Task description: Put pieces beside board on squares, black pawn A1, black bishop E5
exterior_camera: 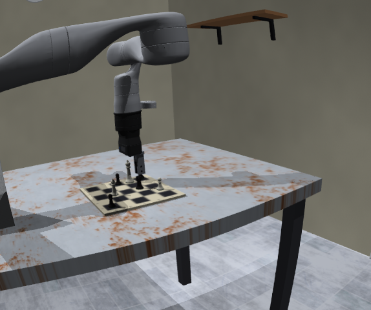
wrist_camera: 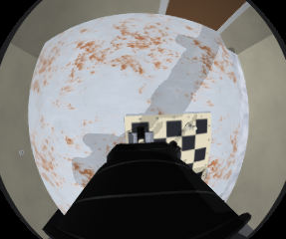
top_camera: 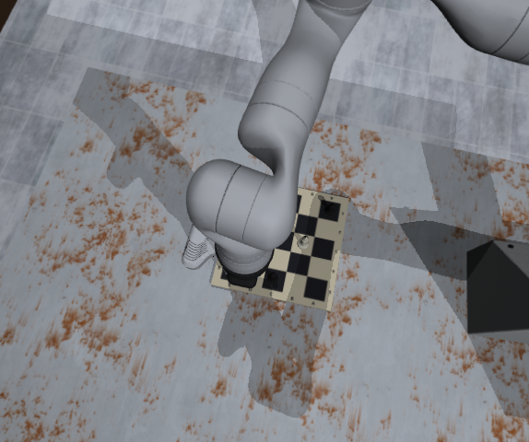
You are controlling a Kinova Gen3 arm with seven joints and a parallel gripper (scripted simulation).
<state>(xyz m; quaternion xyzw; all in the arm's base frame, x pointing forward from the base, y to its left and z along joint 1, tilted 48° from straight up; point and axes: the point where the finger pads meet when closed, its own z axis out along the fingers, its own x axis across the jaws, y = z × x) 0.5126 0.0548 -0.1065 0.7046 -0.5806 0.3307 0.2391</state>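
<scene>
Right now my hand is 10 mm above the black bishop. Also, from my hand: white pawn: 10 mm ahead, 110 mm to the right, 20 mm below; chessboard: 70 mm behind, 80 mm to the right, 40 mm below; white bishop: 110 mm behind, 90 mm to the right, 10 mm below.
</scene>
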